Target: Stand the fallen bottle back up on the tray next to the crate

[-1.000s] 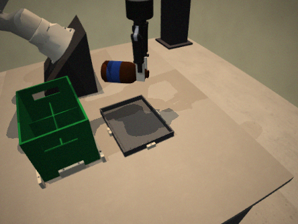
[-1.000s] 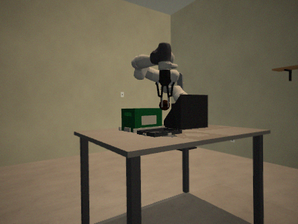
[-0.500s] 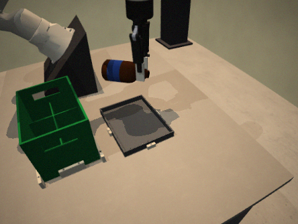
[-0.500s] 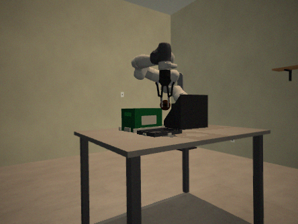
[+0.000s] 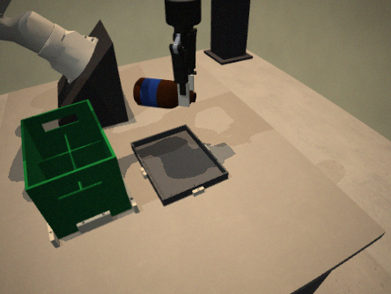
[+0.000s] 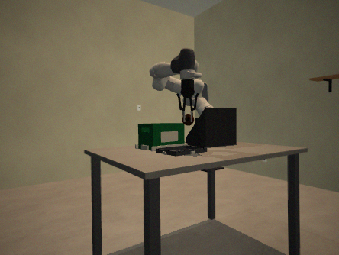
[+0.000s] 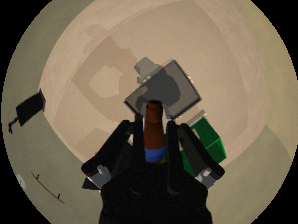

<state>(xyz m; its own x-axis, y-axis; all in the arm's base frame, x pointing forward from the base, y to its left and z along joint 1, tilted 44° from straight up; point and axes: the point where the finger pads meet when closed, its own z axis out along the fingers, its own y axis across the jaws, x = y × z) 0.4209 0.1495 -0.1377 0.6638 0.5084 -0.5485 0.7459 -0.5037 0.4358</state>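
Right now the bottle is 4 cm behind my hand, 4 cm to the right of it and 2 cm below it. Round my hand: green crate 2 cm behind, 31 cm to the right, 13 cm below; dark tray 1 cm ahead, 5 cm to the right, 20 cm below.
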